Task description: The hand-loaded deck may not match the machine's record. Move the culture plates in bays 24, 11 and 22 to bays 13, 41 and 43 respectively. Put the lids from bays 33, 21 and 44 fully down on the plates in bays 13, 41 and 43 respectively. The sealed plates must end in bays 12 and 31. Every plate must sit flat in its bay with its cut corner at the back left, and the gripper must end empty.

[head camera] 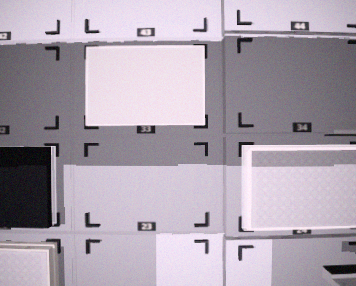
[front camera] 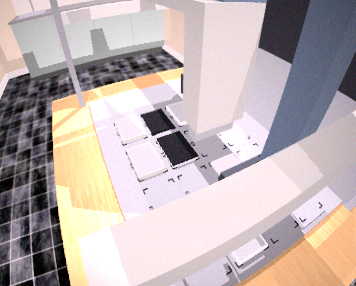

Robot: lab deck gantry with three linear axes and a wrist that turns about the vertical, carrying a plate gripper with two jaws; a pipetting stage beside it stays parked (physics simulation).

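Places are measured from the robot's base along level axes (x ahead, y left, z up), in metres.
Pixels of known places: gripper, between the fingertips: (head camera: pixel 346 201); robot's base, origin of its link: (front camera: pixel 114 123).
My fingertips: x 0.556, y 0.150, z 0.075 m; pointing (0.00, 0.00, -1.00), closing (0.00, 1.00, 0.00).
Note:
For each thing: its top centre in the pictures, then the offset to it from my fingertips. "spot": a spot on its surface instead.
- plain white lid, centre of its top: (head camera: pixel 144 85) (front camera: pixel 233 171) 0.164 m back, 0.107 m left, 0.067 m down
- black-topped plate, centre of its top: (front camera: pixel 176 146) 0.328 m back, 0.000 m left, 0.058 m down
- pale plate-like piece, a spot on its surface: (front camera: pixel 248 250) spot: 0.048 m ahead, 0.008 m right, 0.046 m down
A plain white lid (head camera: pixel 145 85) (front camera: pixel 227 164) lies flat in bay 33. A pale plate with a lattice of wells (head camera: pixel 300 195) sits in bay 24, its right part cut off in the head view. My gripper (head camera: pixel 347 200) is open above bay 24, its jaw edges apart and beyond the plate's long sides; in the front view its jaws are hidden. A black-topped plate (head camera: pixel 25 187) (front camera: pixel 177 148) is in bay 22, another black one (front camera: pixel 157 121) in bay 21. A pale plate (head camera: pixel 22 265) (front camera: pixel 146 159) is in bay 12, another pale plate (front camera: pixel 131 130) in bay 11. Bay 23 holds no plate.
A pale piece behind the upright (front camera: pixel 176 114) sits in bay 31. The broad white upright (front camera: pixel 220 65), blue column (front camera: pixel 310 75) and front beam (front camera: pixel 215 220) hide much of the deck. Another pale plate-like piece (front camera: pixel 248 250) shows below the beam.

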